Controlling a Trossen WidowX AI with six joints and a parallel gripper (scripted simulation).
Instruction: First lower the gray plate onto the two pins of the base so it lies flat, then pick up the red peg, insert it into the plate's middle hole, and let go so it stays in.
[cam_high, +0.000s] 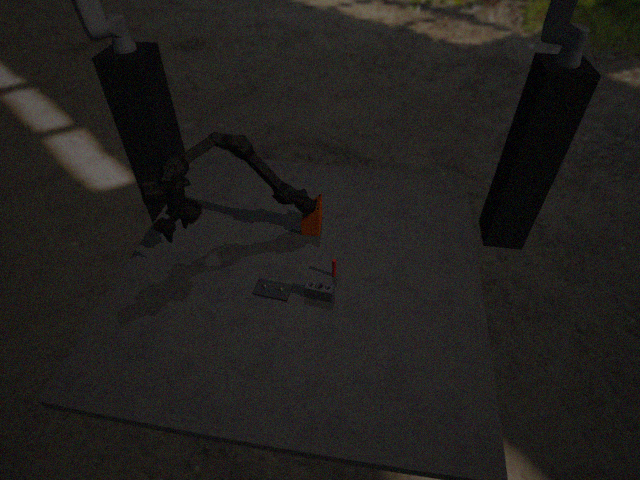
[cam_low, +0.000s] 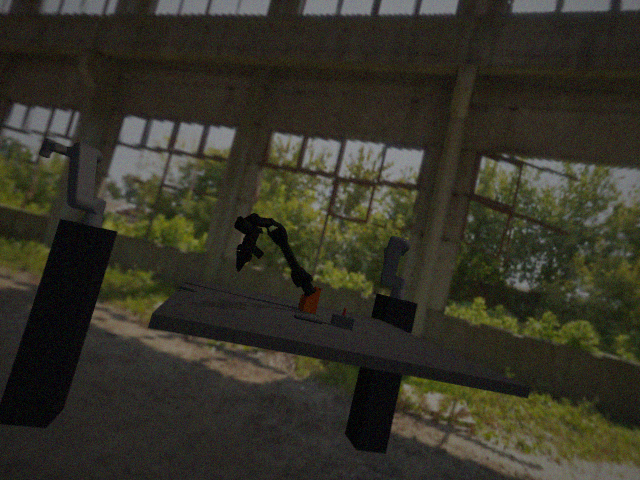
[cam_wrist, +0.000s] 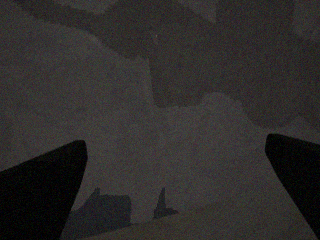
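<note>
Now: the gray plate 51 cm to the left of my gripper tip, 10 cm below it and 8 cm ahead of it. Round my gripper tip: base: 35 cm to the left, 13 cm below, 8 cm ahead; red peg: 55 cm to the left, 10 cm below, 1 cm behind.
</note>
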